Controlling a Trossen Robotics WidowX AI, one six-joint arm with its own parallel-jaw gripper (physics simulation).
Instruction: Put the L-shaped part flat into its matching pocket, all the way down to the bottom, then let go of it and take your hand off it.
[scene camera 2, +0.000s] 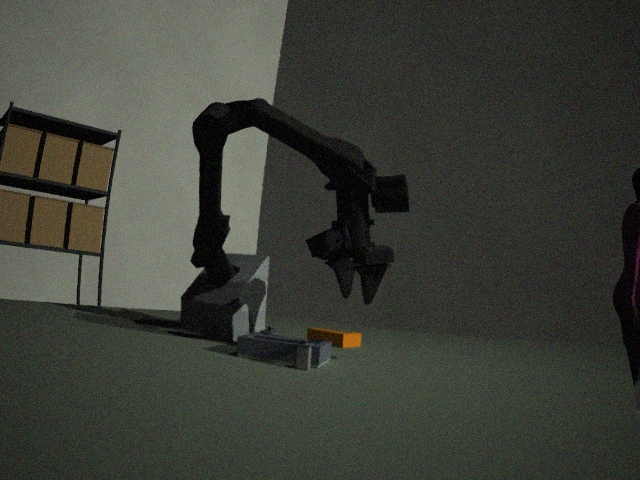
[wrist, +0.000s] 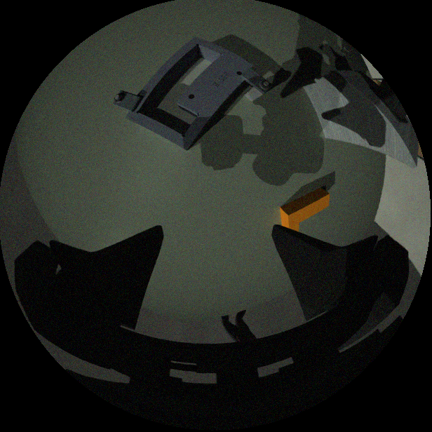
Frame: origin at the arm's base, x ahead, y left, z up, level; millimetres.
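Seen in the pictures: gripper, fingertip midpoint: (scene camera 2: 356, 301); arm's base, link origin: (scene camera 2: 222, 275).
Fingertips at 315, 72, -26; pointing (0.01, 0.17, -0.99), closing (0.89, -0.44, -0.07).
Note:
Offsets run from my fingertips to a thing's top centre, as dx, dy, dz.
The orange L-shaped part {-152, +125, -78} (scene camera 2: 333, 337) (wrist: 305, 206) lies on the floor, outside the grey pocket block and apart from it. In the wrist view one arm of the L runs up to the right, and the rest is partly hidden behind the right finger. The grey block {-38, -134, -60} (scene camera 2: 268, 349) (wrist: 161, 135) stands near the robot's base, with an L-shaped pocket that shows open in the wrist view at upper left. My gripper (scene camera 2: 357, 300) (wrist: 218, 231) is open with nothing between its fingers, and hangs well above the floor, above and to the right of the part in the scene view.
Small tabs with bolts (wrist: 129, 100) stick out from the block's sides. The robot's wedge-shaped base (scene camera 2: 217, 310) stands behind the block. A shelf rack (scene camera 2: 103, 227) with boxes stands at the far left, and a person (scene camera 2: 628, 279) shows at the right edge.

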